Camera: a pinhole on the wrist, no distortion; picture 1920 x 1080 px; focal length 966.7 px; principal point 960.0 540.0 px. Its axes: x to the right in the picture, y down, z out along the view. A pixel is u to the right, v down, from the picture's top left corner.
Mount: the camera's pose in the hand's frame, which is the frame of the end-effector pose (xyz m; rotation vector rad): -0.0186 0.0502 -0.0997 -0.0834 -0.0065 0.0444
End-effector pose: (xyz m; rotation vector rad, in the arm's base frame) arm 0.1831 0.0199 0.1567 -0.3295 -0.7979 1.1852
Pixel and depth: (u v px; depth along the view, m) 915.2 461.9 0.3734
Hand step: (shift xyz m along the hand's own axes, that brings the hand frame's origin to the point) -0.0377 0.0504 0.2748
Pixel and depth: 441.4 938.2 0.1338
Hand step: -0.0939 0.1130 0.0287
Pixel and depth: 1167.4 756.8 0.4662
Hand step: 0.0728 0.1975 0.3566
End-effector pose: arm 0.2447 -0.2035 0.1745 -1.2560 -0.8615 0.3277
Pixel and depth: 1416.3 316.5 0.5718
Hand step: 0.2521 -0.0218 0.4824
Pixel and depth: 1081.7 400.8 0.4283
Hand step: 0.0344 0.0268 0.3325
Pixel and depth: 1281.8 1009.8 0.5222
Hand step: 0.1395 0.3540 0.4003
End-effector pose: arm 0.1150 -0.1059 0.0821 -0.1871 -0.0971 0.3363
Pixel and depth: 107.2 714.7 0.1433
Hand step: -0.1472 0.0823 0.0404
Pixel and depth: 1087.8 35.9 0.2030
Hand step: 0.0112 -0.0371 0.1115
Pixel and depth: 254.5 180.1 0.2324
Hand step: -0.1862 -0.0242 0.1383
